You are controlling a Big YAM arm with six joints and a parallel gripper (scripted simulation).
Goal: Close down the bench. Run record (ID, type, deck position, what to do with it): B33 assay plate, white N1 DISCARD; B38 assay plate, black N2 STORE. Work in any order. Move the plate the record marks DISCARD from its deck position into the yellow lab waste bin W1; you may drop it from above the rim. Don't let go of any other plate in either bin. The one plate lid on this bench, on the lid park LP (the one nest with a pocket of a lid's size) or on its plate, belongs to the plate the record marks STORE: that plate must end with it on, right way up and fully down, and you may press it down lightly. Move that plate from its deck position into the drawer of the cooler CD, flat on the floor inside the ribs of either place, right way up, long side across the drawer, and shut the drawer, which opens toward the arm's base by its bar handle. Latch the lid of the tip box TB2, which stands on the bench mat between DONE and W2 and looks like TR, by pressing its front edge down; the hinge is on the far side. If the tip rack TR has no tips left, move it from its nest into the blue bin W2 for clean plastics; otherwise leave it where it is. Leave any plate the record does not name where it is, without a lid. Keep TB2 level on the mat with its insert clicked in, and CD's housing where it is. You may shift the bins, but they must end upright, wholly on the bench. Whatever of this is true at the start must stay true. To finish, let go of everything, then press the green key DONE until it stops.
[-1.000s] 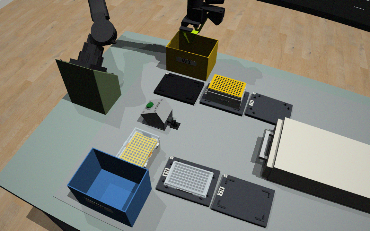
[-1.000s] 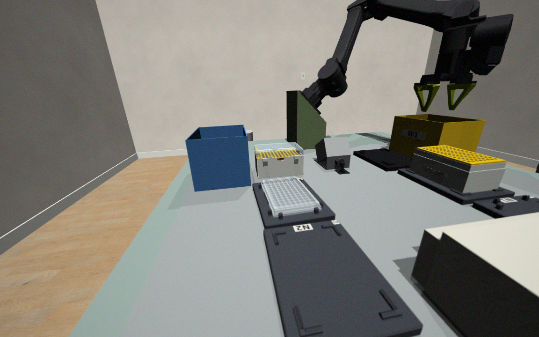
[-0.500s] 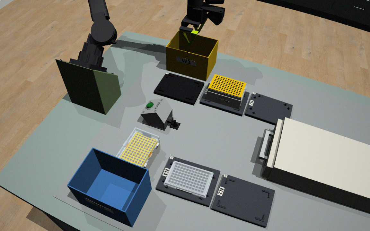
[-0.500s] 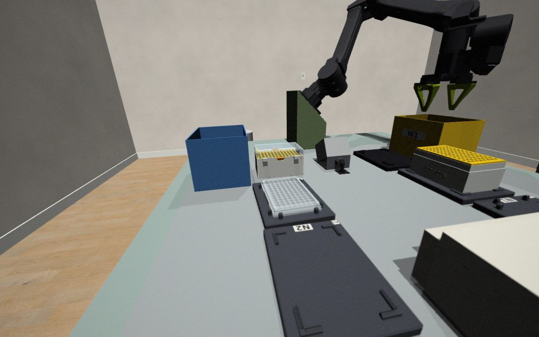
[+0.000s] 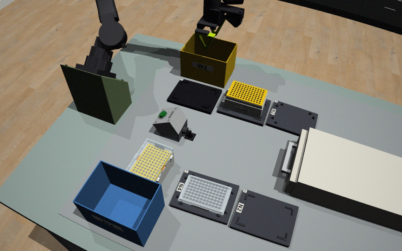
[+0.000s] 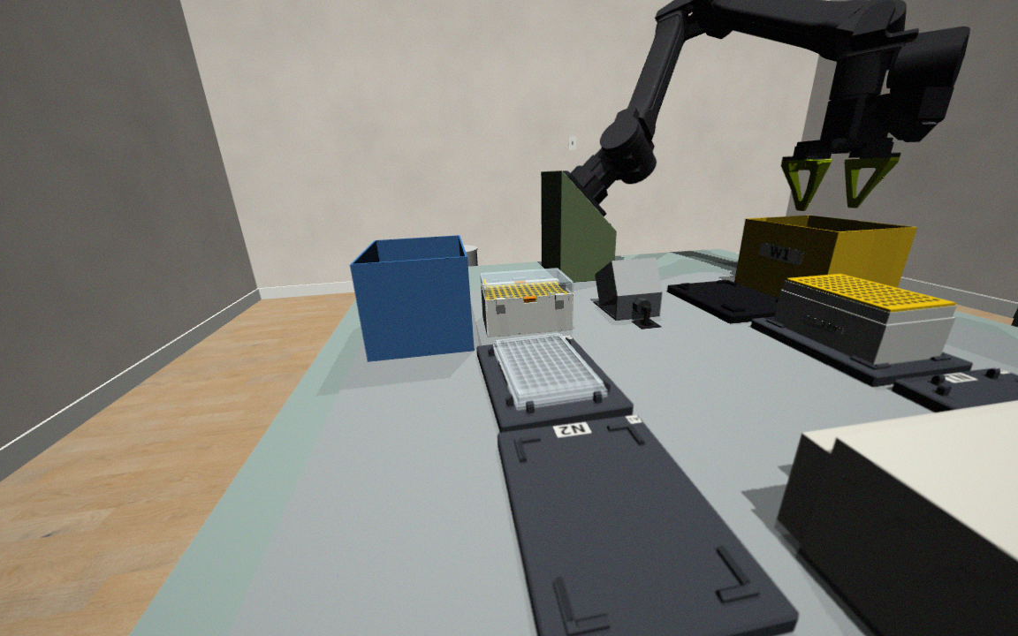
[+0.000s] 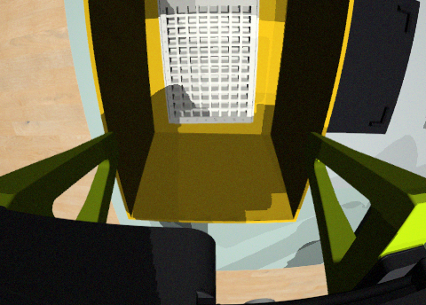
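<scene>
Now: the tip rack TR 18 cm ahead of my hand, 14 cm to the right of it and 10 cm below it. The rest, counted from my hand: black lid park: 1 cm ahead, 15 cm to the right, 14 cm below; then white assay plate: 14 cm below; then yellow bin W1: 11 cm below.
</scene>
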